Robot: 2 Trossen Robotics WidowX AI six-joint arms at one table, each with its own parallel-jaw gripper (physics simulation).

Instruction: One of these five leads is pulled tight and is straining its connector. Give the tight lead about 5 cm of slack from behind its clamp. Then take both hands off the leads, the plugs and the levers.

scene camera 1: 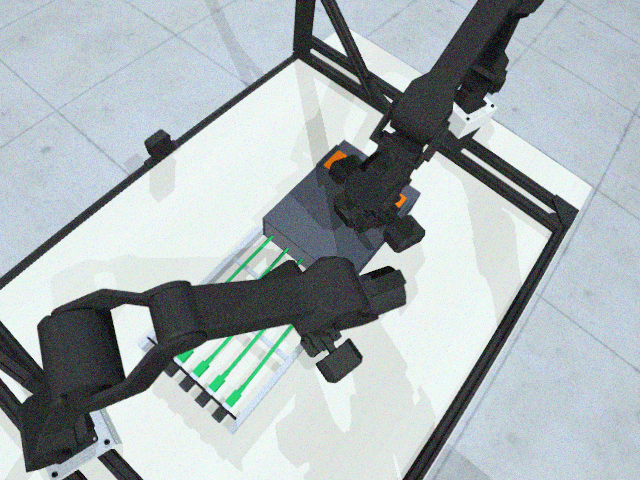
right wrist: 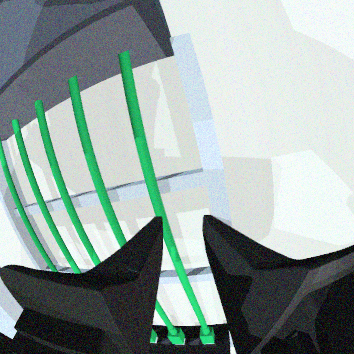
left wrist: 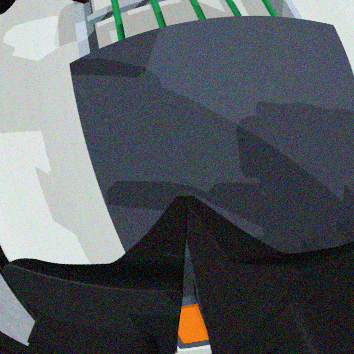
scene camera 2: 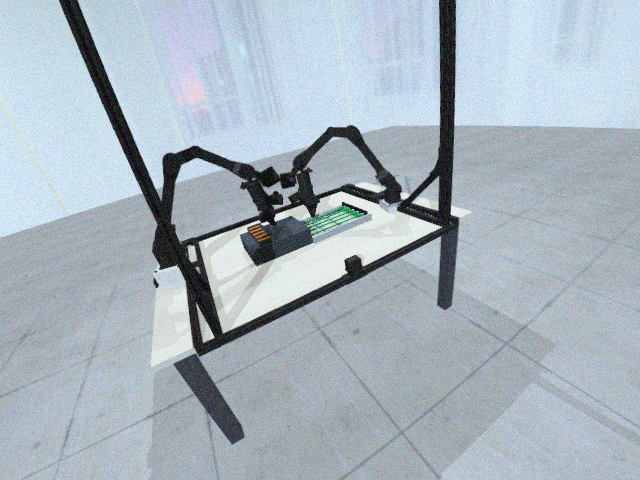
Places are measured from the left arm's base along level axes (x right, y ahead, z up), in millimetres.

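Pixels of known places: left gripper, fingertip midpoint: [scene camera 1: 359, 231] [left wrist: 183, 203] [scene camera 2: 274, 225]; right gripper, fingertip midpoint: [right wrist: 182, 222] [scene camera 2: 312, 217]; left arm's base, link origin: [scene camera 1: 467, 100] [scene camera 2: 170, 263]; right arm's base, link origin: [scene camera 1: 70, 432] [scene camera 2: 393, 200].
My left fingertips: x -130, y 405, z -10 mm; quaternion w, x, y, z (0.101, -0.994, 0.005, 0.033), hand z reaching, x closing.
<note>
Ahead of a thing's pixels: the offset from my left fingertips to its top centre. "pt": to the spot under its first point.
Five green leads run from the dark blue-grey box {dx +58, dy -10, dz +22 mm} [scene camera 1: 305, 206] [scene camera 2: 294, 232] [left wrist: 165, 115] over a pale frame [scene camera 1: 268, 388] [right wrist: 200, 110] to green end pieces. The outermost lead {pt dx -60, dy +148, dz -40 mm} [right wrist: 150, 170], at the right of the right wrist view, passes between the fingers of my right gripper [right wrist: 182, 222] [scene camera 2: 313, 215]; these stand apart and do not grip it. Whether they touch it I cannot tell. My left gripper [left wrist: 183, 203] [scene camera 2: 272, 223] is shut and empty over the box, and an orange lever {pt dx +9, dy -81, dz +15 mm} [left wrist: 192, 324] shows between its finger bases. Which lead is tight I cannot tell.
More orange levers [scene camera 1: 336, 159] [scene camera 2: 258, 232] stand at the box's far end from the leads. Dark blocks {pt dx -126, dy +356, dz -35 mm} [scene camera 1: 219, 414] line the frame's other end. Both arms reach in over the box and leads. A black rail [scene camera 1: 491, 335] edges the table.
</note>
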